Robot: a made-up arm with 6 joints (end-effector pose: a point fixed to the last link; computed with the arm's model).
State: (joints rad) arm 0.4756 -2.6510 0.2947 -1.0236 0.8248 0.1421
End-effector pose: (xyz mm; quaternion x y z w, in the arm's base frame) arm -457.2 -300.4 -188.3 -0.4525 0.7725 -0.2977 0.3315
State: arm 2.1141 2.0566 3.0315 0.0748 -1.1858 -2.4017
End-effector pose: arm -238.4 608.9 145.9 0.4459 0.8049 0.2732 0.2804
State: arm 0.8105 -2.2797 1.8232 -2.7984 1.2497 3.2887
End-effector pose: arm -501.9 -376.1 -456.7 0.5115 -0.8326 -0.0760 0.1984
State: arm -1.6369 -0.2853 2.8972 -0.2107 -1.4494 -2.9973
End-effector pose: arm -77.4 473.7 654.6 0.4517 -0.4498 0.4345 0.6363
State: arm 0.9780 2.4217 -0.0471 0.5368 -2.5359 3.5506
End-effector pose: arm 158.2 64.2 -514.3 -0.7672 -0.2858 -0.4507 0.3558
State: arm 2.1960 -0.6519 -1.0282 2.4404 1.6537 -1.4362
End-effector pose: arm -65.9 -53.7 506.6 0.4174 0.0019 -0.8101 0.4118
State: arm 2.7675 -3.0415 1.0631 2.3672 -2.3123 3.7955
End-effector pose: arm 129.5 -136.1 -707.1 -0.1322 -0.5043 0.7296 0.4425
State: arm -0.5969 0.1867 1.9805 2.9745 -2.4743 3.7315
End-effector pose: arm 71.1 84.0 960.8 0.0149 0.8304 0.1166 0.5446
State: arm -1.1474 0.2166 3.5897 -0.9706 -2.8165 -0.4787
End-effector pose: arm -144.8 168.8 670.1 -0.3362 -0.0577 -0.4422 0.8295
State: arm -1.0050 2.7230 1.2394 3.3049 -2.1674 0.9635
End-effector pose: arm 214.4 -133.3 -676.1 0.6967 -0.4797 0.0908 0.5256
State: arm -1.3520 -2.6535 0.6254 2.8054 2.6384 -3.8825
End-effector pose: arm -19.1 568.8 -422.9 -0.0295 -0.3331 -0.4733 0.8150
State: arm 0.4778 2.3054 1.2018 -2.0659 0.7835 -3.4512
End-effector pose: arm 377.9 255.1 -555.4 -0.5755 0.5799 0.1105 0.5659
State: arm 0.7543 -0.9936 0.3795 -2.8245 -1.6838 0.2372
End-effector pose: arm -329.6 -165.0 725.5 -0.0555 0.0775 -0.9723 0.2132
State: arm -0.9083 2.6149 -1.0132 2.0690 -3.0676 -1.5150
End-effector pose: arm 7.7 76.4 -271.8 -0.8098 0.4925 0.1303 0.2909
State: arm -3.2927 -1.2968 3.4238 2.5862 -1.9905 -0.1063
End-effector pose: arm 435.5 -161.7 -40.5 -0.3275 -0.9193 -0.0225 0.2171
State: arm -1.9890 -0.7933 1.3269 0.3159 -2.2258 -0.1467
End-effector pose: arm 137.7 569.6 757.5 0.1234 -0.1120 -0.8917 0.4208
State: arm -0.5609 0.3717 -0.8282 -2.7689 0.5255 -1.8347
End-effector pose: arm 284.9 -56.9 320.2 -0.3530 0.6797 0.3718 0.5246
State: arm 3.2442 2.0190 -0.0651 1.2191 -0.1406 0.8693
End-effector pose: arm -420.4 -4.8 -428.7 0.4443 0.4690 -0.1551 0.7474
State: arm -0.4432 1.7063 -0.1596 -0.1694 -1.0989 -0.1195
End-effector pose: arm 333.7 -279.5 -239.3 0.2989 0.9463 -0.1069 0.0611
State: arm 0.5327 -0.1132 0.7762 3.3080 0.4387 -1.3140
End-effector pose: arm 76.0 171.9 896.4 -0.7555 -0.3050 -0.0578 0.5770
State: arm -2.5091 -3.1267 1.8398 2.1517 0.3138 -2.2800
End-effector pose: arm -94.1 -144.5 -688.5 0.6831 0.0905 -0.6677 0.2817
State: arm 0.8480 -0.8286 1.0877 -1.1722 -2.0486 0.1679
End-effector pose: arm -236.1 -332.8 824.3 -0.2696 -0.1081 0.7978 0.5284
